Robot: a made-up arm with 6 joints. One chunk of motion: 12 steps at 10 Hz.
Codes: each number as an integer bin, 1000 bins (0 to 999) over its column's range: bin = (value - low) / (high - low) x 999, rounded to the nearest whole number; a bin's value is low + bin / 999 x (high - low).
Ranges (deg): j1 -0.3..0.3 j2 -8.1..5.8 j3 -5.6..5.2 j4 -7.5..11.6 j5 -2..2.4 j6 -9.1..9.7
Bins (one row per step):
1: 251 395 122 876 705 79
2: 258 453 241 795 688 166
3: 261 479 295 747 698 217
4: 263 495 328 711 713 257
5: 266 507 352 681 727 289
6: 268 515 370 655 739 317
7: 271 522 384 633 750 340
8: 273 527 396 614 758 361
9: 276 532 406 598 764 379
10: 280 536 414 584 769 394
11: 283 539 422 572 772 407
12: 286 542 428 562 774 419
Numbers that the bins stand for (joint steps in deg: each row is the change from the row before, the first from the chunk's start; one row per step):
1: -0.149 -2.604 -4.281 9.248 1.105 -7.613
2: -0.145 -1.797 -2.995 7.700 1.030 -5.976
3: -0.143 -1.435 -2.411 6.782 1.074 -5.016
4: -0.142 -1.213 -2.054 6.094 1.140 -4.264
5: -0.140 -1.046 -1.795 5.520 1.202 -3.661
6: -0.139 -0.934 -1.600 5.023 1.255 -3.134
7: -0.137 -0.837 -1.449 4.602 1.303 -2.702
8: -0.136 -0.767 -1.319 4.239 1.339 -2.306
9: -0.134 -0.698 -1.211 3.933 1.365 -1.968
10: -0.132 -0.642 -1.124 3.666 1.387 -1.685
11: -0.130 -0.600 -1.038 3.436 1.400 -1.441
12: -0.128 -0.559 -0.973 3.245 1.409 -1.215

